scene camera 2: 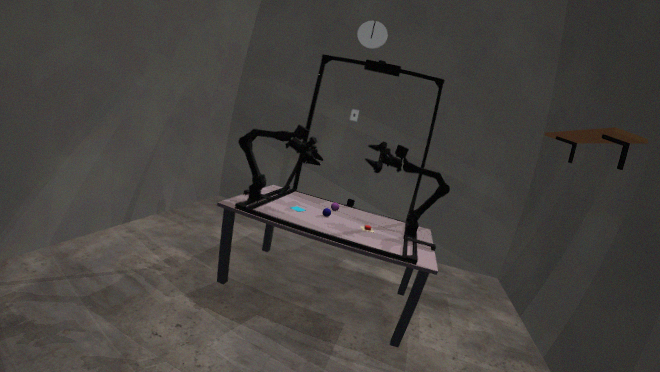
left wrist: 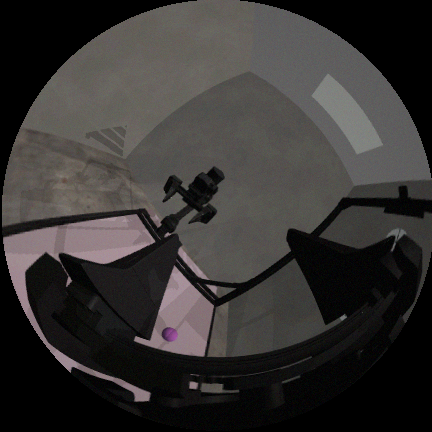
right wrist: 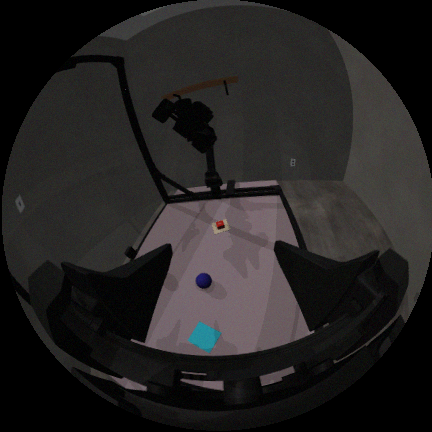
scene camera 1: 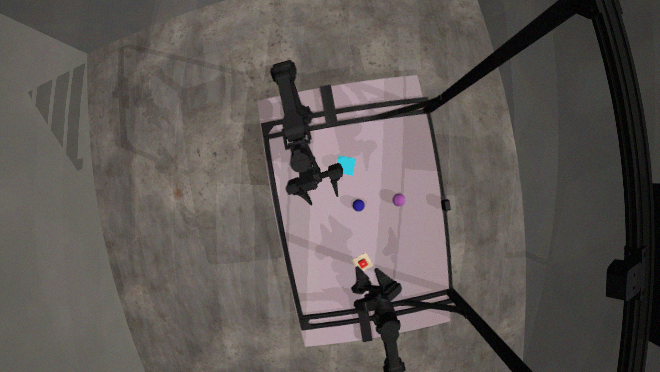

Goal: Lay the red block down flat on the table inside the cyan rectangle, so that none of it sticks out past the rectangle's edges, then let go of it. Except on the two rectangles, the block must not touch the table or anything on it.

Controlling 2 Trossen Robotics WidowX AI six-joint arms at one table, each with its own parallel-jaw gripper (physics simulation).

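Where they show: left gripper, between the fingertips: (scene camera 2: 366,152) (left wrist: 234,236) (right wrist: 178,121) (scene camera 1: 365,267); right gripper, between the fingertips: (scene camera 2: 321,162) (left wrist: 175,211) (right wrist: 223,247) (scene camera 1: 324,200); left arm's base, origin of its link: (scene camera 2: 409,235) (right wrist: 216,193); right arm's base, origin of its link: (scene camera 2: 253,199) (left wrist: 159,232).
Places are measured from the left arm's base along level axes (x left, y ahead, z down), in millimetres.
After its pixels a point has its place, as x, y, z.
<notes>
The red block (scene camera 1: 362,263) @(83, 252, 0) (scene camera 2: 368,227) @(92, 244, 1) (right wrist: 220,225) @(88, 261, 3) is small and rests on the cream rectangle (scene camera 1: 366,256) @(63, 278, 18) (right wrist: 225,230) @(106, 274, 20), apart from both grippers. The cyan rectangle (scene camera 1: 347,165) @(129, 685, 18) (scene camera 2: 298,209) @(144, 676, 18) (right wrist: 204,337) @(140, 686, 18) lies bare on the table. My left gripper (scene camera 1: 367,269) @(95, 362, -416) (scene camera 2: 368,153) @(95, 362, -416) (left wrist: 234,236) @(95, 362, -416) is open and empty, high above the table; seen from above, its fingertips appear beside the cream rectangle. My right gripper (scene camera 1: 324,200) @(216, 566, -306) (scene camera 2: 321,161) @(216, 566, -306) (left wrist: 175,211) @(216, 566, -306) (right wrist: 223,247) @(216, 566, -306) is open and empty, also high up. The block and both rectangles do not show in the left wrist view.
A dark blue ball (scene camera 1: 358,205) @(93, 515, -31) (scene camera 2: 326,212) @(114, 508, -12) (right wrist: 203,280) @(101, 520, -29) lies between the two rectangles. A purple ball (scene camera 1: 399,199) @(-82, 531, -35) (scene camera 2: 335,206) @(-61, 517, -17) (left wrist: 170,334) @(-79, 514, -32) lies farther right in scene camera 1. A black frame (scene camera 1: 287,242) @(414, 357, 3) (scene camera 2: 430,135) @(-325, 58, -616) borders the pink table and rises above it.
</notes>
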